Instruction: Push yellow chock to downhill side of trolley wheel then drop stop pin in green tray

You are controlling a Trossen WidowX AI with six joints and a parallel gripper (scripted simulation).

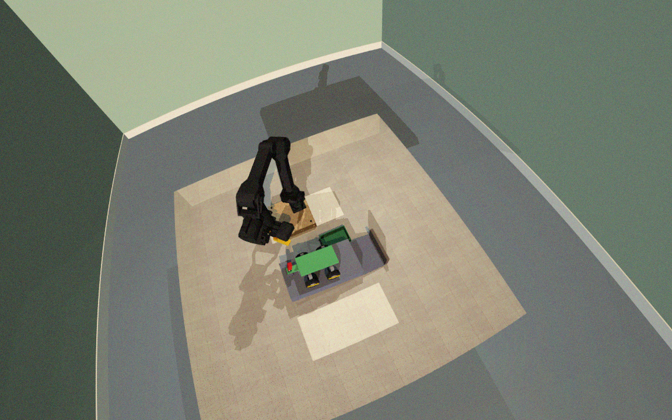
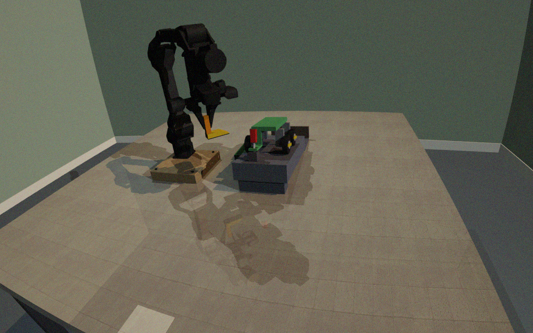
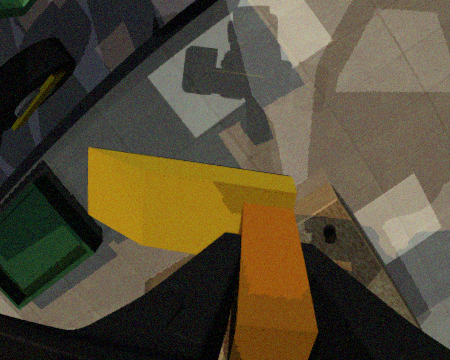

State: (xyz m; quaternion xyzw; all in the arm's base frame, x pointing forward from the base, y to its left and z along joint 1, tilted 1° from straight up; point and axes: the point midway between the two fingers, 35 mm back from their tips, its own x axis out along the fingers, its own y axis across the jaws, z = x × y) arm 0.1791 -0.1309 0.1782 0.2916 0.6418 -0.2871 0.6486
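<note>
The yellow chock lies 2 cm ahead of my gripper tip, 1 cm to the left of it and 1 cm below it. From my gripper tip the other things lie so: grey ramp (15 cm ahead, 13 cm below, 10 cm to the left); then trolley (15 cm ahead, 10 cm to the left, 6 cm below); then red-headed stop pin (13 cm ahead, 5 cm below).
</note>
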